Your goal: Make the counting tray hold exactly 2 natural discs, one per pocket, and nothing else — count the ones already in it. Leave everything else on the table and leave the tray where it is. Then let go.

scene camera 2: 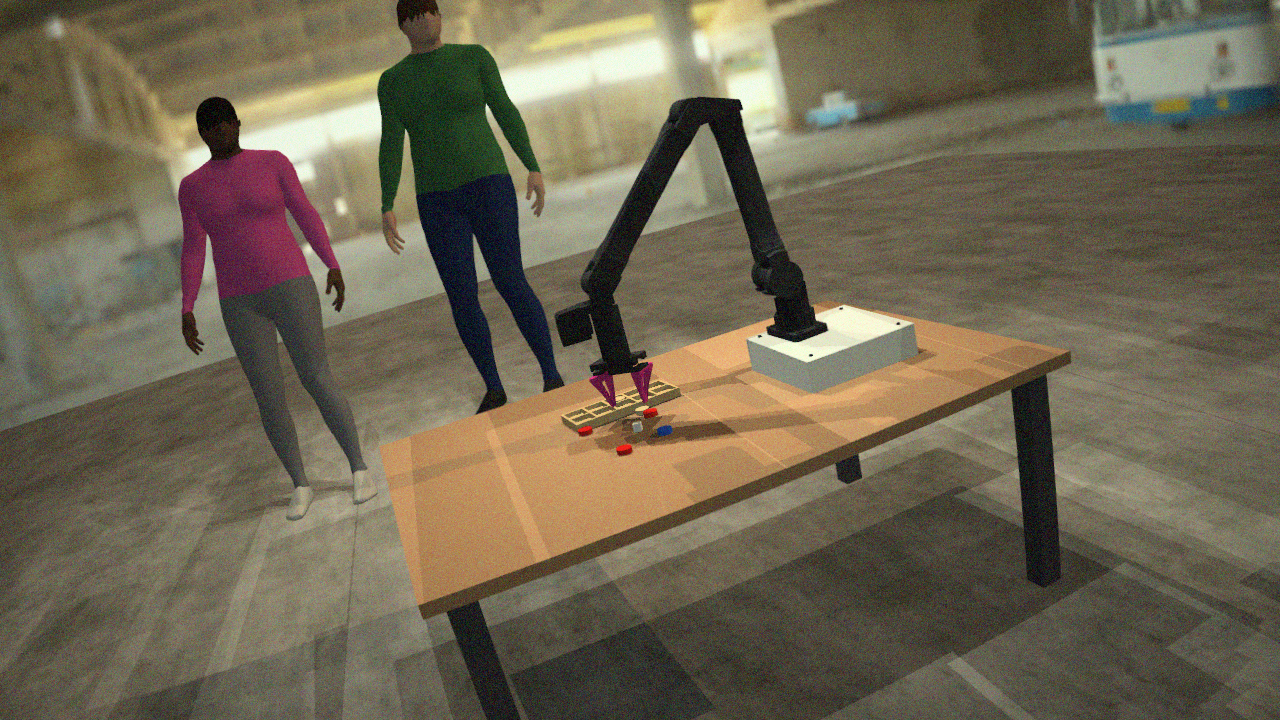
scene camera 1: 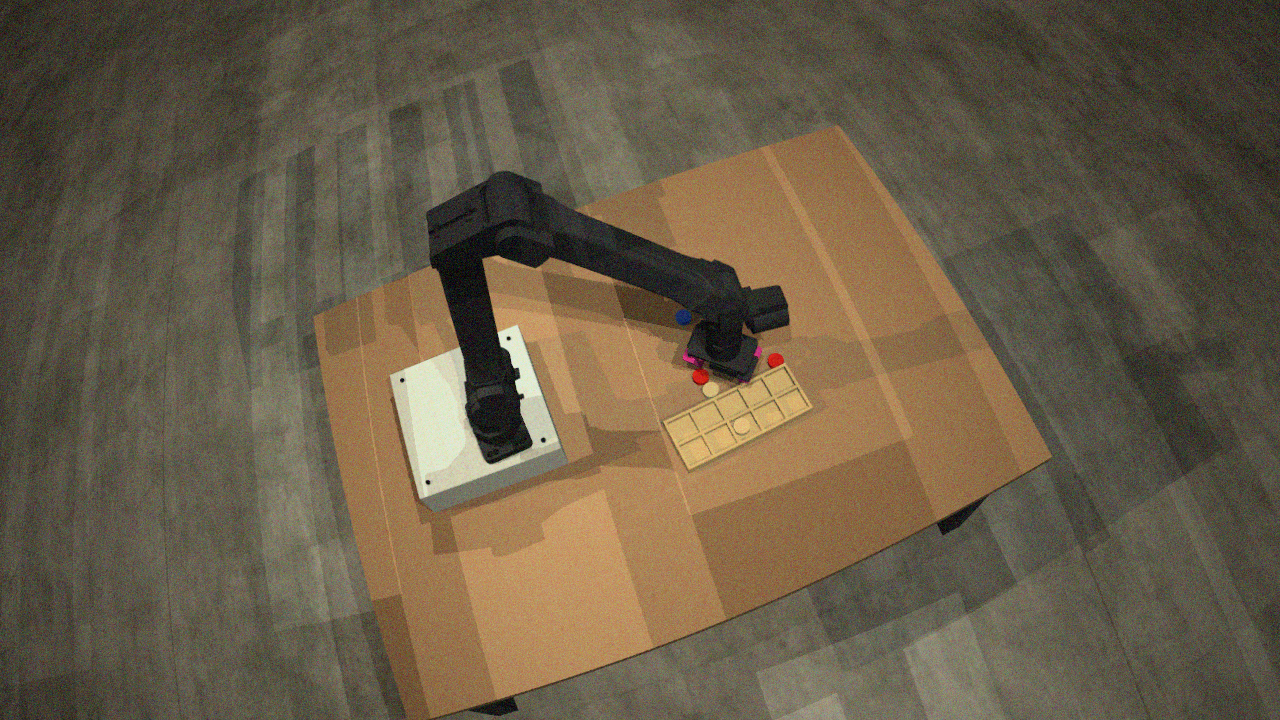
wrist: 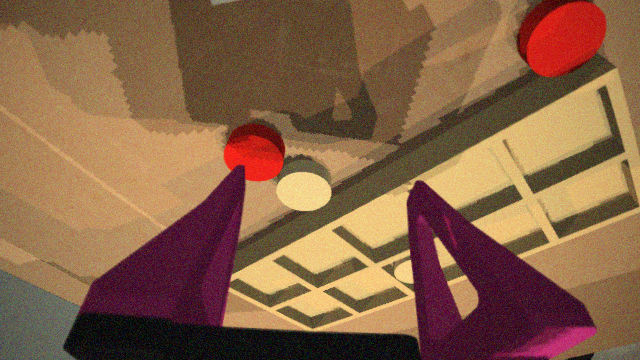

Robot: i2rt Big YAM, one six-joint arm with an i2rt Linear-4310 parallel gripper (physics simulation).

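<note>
The counting tray is a pale wooden grid with two rows of pockets. One natural disc lies in a pocket of its outer row, partly hidden by a finger in the wrist view. Another natural disc lies on the table beside the tray's long side, close to a red disc. My gripper is open with nothing between its magenta fingers, above the table at the tray's edge. In the wrist view the left fingertip overlaps the red disc.
A second red disc lies by the tray's far end. A third red disc, a blue disc and a small white block lie on the table. The arm stands on a white base box.
</note>
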